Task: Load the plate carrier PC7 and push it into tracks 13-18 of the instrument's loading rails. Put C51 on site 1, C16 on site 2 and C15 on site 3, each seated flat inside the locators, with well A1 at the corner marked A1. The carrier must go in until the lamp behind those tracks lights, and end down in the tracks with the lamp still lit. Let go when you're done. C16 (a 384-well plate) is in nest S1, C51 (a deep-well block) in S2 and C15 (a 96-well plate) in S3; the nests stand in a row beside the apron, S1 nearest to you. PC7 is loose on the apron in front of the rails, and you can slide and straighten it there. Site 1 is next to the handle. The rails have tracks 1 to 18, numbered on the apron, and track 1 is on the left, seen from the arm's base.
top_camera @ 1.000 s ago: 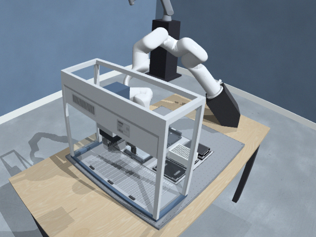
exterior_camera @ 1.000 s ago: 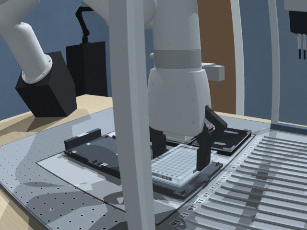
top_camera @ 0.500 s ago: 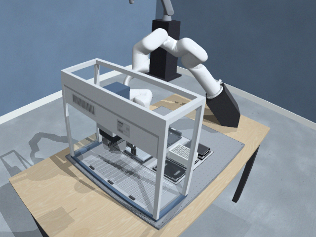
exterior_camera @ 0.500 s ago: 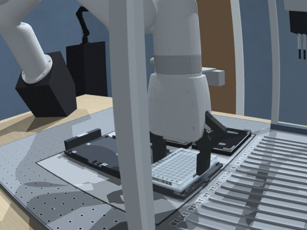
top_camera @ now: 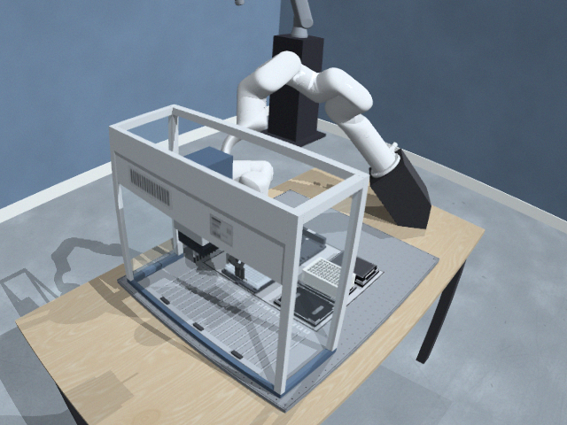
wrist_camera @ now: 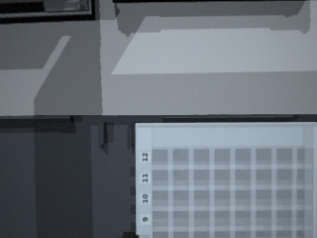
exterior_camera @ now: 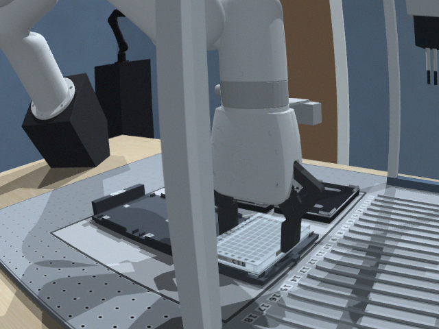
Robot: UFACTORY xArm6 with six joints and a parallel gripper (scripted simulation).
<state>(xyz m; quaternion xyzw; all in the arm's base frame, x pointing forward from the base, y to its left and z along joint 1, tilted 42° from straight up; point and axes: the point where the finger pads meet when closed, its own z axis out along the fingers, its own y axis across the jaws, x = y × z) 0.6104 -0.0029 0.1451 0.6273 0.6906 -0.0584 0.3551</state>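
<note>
Now: the black 384-well plate C16 22 cm behind my hand, 20 cm to the left of it and 1 cm below it. The rest, counted from my hand: black carrier PC7: 11 cm behind, 1 cm below; then white frame post: 22 cm to the right, 22 cm above, 9 cm ahead.
</note>
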